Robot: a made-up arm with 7 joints. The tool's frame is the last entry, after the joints. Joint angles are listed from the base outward.
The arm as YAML. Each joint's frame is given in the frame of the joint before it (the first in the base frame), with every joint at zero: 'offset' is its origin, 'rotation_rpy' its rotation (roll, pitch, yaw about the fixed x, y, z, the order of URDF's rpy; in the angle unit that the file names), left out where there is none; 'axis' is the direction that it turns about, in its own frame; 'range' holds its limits. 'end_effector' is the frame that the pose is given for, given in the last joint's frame.
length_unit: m
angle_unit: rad
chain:
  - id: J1
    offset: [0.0, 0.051, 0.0]
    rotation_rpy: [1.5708, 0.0, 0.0]
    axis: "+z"
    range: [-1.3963, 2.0]
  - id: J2
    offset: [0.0, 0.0, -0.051]
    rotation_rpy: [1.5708, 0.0, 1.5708]
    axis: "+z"
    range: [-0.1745, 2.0]
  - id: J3
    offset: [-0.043, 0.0, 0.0]
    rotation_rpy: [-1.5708, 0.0, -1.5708]
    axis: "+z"
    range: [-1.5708, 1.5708]
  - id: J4
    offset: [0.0, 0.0, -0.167]
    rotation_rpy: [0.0, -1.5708, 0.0]
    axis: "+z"
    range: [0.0, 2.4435]
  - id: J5
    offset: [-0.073, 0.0, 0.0]
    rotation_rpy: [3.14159, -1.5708, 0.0]
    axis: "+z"
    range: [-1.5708, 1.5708]
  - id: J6
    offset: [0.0, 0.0, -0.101]
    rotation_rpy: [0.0, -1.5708, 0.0]
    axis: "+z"
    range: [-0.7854, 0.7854]
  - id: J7
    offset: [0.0, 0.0, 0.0]
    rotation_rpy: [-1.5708, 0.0, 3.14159]
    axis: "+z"
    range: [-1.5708, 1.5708]
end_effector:
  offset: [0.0, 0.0, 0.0]
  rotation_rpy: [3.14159, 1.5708, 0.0]
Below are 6 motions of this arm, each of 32 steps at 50 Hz.
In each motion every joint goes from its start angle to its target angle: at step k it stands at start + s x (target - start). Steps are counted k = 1, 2, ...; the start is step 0. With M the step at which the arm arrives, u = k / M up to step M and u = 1 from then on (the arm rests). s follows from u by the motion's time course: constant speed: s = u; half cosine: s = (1 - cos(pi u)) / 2; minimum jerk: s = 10 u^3 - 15 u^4 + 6 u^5.
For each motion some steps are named. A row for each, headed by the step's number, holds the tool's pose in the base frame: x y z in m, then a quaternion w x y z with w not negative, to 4 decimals.
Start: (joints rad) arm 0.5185 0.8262 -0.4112 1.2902 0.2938 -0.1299 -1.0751
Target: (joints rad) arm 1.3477 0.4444 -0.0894 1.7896 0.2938 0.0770 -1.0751
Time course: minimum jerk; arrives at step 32
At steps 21, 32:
21: 0.2326 0.1749 0.0851 0.1243 0.1827 -0.8907 0.3972
32: 0.1954 0.1624 0.1291 0.0218 0.0872 -0.8962 0.4345

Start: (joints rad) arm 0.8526 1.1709 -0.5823 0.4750 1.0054 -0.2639 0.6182
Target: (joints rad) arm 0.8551 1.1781 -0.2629 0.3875 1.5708 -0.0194 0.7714
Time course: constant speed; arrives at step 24
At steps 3, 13, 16, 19, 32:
3: 0.1788 0.4233 -0.0676 0.6777 0.1175 -0.7259 0.0091
13: 0.1706 0.4308 -0.0608 0.6032 0.0269 -0.7877 0.1219
16: 0.1680 0.4329 -0.0592 0.5748 -0.0027 -0.8042 0.1511
19: 0.1653 0.4350 -0.0577 0.5436 -0.0331 -0.8196 0.1780
32: 0.1607 0.4383 -0.0556 0.4857 -0.0846 -0.8424 0.2172

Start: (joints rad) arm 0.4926 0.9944 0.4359 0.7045 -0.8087 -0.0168 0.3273
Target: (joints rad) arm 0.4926 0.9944 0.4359 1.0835 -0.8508 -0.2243 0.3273
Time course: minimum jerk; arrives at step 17
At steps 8, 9, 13, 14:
8: 0.1671 0.4025 -0.0558 0.6736 0.5903 -0.3662 -0.2523
9: 0.1685 0.3988 -0.0497 0.6531 0.5988 -0.3780 -0.2683
13: 0.1717 0.3854 -0.0306 0.5827 0.6237 -0.4118 -0.3192
14: 0.1720 0.3835 -0.0282 0.5729 0.6267 -0.4157 -0.3258

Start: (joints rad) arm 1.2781 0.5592 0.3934 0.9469 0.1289 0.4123 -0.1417
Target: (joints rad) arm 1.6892 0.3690 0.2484 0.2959 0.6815 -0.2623 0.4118
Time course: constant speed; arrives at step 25
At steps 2, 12, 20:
2: 0.2707 0.3103 0.0584 0.5058 0.1197 -0.7898 0.3257
12: 0.3057 0.2892 0.0690 0.4209 -0.0653 -0.8655 0.2638
20: 0.3278 0.2659 0.0811 0.3273 -0.1776 -0.8995 0.2284

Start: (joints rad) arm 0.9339 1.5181 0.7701 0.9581 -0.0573 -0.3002 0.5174
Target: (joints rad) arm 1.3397 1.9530 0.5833 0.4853 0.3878 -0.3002 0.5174
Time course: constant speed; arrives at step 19
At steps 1, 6, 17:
1: -0.0125 0.4183 0.1329 0.2555 0.6445 -0.7204 -0.0156
6: -0.0494 0.4240 0.1368 0.2211 0.6334 -0.7404 0.0422
17: -0.1403 0.4249 0.1153 0.1207 0.6029 -0.7654 0.1901

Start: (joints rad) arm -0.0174 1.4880 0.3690 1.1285 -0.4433 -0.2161 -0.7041
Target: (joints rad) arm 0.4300 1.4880 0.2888 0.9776 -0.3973 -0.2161 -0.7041
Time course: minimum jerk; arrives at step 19
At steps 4, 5, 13, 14, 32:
4: 0.1459 0.3917 0.0336 0.1773 0.7965 -0.5132 -0.2659
5: 0.1448 0.3928 0.0360 0.1751 0.8002 -0.5131 -0.2564
13: 0.1255 0.4078 0.0653 0.1456 0.8381 -0.5113 -0.1224
14: 0.1233 0.4092 0.0677 0.1428 0.8405 -0.5111 -0.1092
32: 0.1192 0.4116 0.0718 0.1380 0.8443 -0.5107 -0.0858

